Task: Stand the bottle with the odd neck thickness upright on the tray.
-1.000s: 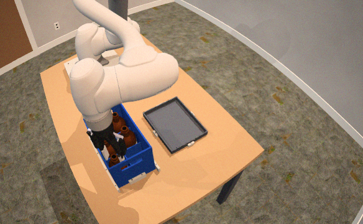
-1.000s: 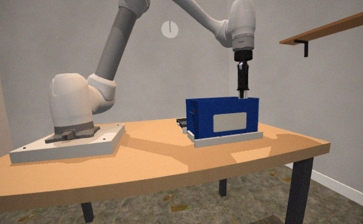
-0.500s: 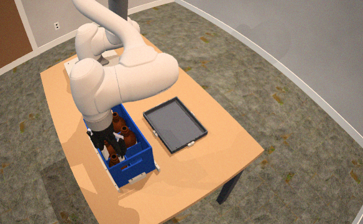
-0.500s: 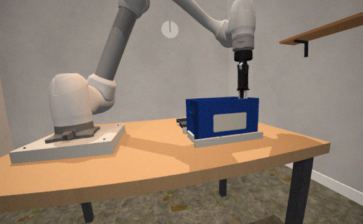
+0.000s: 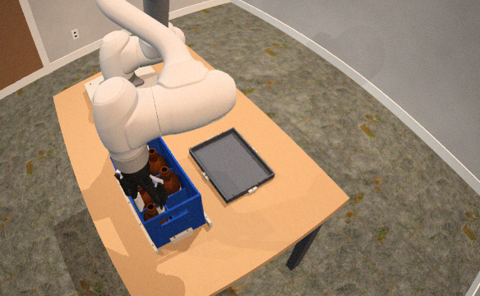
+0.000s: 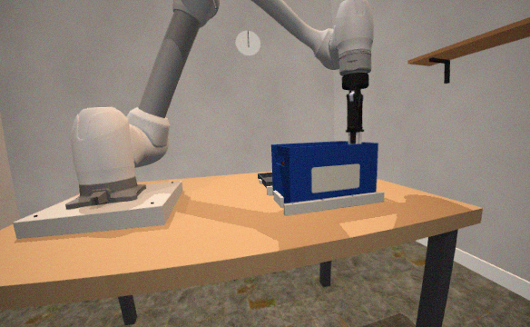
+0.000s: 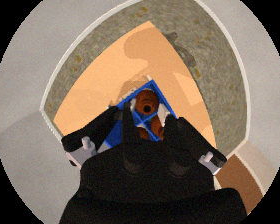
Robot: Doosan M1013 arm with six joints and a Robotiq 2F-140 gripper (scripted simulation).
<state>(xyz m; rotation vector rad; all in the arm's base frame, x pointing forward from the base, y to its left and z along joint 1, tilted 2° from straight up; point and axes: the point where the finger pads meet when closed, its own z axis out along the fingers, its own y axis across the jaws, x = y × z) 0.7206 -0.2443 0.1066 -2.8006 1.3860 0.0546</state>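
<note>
The bottle lies 9 cm below my hand, 9 cm behind it and 1 cm to the left of it. Round my hand: blue crate (9 cm below, 8 cm behind, 6 cm to the left); then dark tray (34 cm to the left, 16 cm below, 6 cm behind).
</note>
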